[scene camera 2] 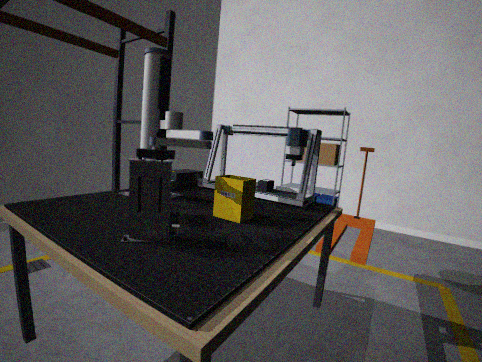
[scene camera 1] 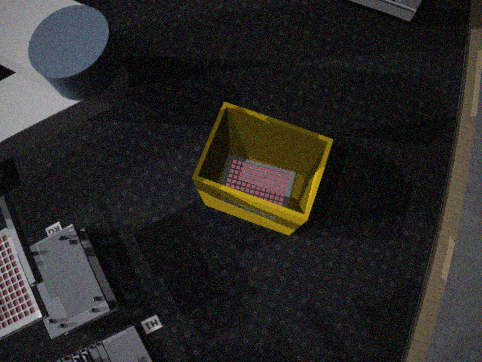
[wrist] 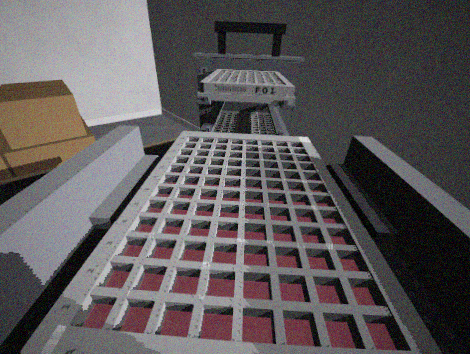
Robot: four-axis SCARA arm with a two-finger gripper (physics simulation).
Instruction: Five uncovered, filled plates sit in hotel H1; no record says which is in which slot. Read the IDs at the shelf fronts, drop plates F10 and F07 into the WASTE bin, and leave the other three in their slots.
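Places are measured from the arm's base along level axes (x down, y right, z back), in metres.
Pixels of known places: gripper, fingertip midpoint: [scene camera 1: 2, 301] [wrist: 243, 150].
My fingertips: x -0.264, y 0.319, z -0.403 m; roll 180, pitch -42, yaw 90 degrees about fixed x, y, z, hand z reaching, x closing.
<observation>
Behind a point stands the place of what it marks.
My gripper [wrist: 243, 150] @(x -0.264, y 0.319, z -0.402 m) is shut on a filled plate [wrist: 245, 205] @(x -0.257, y 0.297, z -0.377 m) [scene camera 1: 12, 282] @(x -0.256, y 0.293, z -0.403 m) with red wells, held level and uncovered. Its ID does not show. In the wrist view a plate marked F01 [wrist: 250, 92] @(x -0.273, y 0.388, z -0.473 m) sits beyond it in a hotel [wrist: 245, 58] @(x -0.293, y 0.469, z -0.571 m), beneath the top board. In scene camera 1 part of hotel H1 [scene camera 1: 127, 345] @(x -0.021, y 0.369, z -0.520 m) shows at the bottom left, beside its H1 tag [scene camera 1: 152, 324] @(x -0.013, y 0.318, z -0.549 m). The yellow WASTE bin [scene camera 1: 250, 212] @(x -0.112, y 0.085, z -0.649 m) [scene camera 2: 232, 197] @(x -0.127, y 0.086, z -0.673 m) stands on the table; a red-welled plate [scene camera 1: 262, 180] @(x -0.033, y 0.011, z -0.649 m) lies at its bottom. In scene camera 2 the gripper cannot be made out.
A grey nest [scene camera 1: 72, 280] @(x -0.073, y 0.290, z -0.403 m) with small corner posts and a tag stands right of the held plate in scene camera 1. The arm's blue-capped joint [scene camera 1: 70, 42] @(x -0.426, y 0.043, z -0.456 m) is at the upper left. A gantry frame [scene camera 2: 260, 131] @(x -0.479, y -0.623, z -0.422 m) stands behind the bin. The table's wooden edge [scene camera 1: 440, 250] @(x 0.000, y 0.021, z -1.022 m) runs at the right.
</observation>
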